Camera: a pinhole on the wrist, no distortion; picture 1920 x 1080 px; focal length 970.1 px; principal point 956.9 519.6 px. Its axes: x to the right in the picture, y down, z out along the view. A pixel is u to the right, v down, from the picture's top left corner.
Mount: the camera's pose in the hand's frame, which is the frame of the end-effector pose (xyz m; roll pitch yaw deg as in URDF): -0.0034 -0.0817 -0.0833 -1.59 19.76 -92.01
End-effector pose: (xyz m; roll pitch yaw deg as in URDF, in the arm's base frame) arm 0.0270 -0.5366 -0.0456 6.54 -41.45 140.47
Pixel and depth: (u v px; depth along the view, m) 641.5 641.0 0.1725
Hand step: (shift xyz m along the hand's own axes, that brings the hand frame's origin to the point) 0.0228 -0.0879 0.0974
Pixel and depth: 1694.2 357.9 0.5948
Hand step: -0.1080 -0.7058 0.3260
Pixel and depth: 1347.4 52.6 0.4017
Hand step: -0.1956 -0.3649 0.2450
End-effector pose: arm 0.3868 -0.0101 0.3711 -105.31 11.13 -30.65
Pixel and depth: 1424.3 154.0 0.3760
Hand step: -0.1450 -0.3758 0.2129
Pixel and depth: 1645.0 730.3 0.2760
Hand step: 0.0544 -0.3609 0.1086
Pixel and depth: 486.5 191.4 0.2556
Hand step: -0.0817 -0.0495 0.2013
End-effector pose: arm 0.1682 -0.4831 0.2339 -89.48 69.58 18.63
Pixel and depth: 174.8 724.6 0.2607
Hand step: 0.0627 0.0263 0.2316
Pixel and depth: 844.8 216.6 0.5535
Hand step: -0.1653 -0.2046 0.4635
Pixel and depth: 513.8 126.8 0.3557
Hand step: -0.1363 -0.0457 0.3100
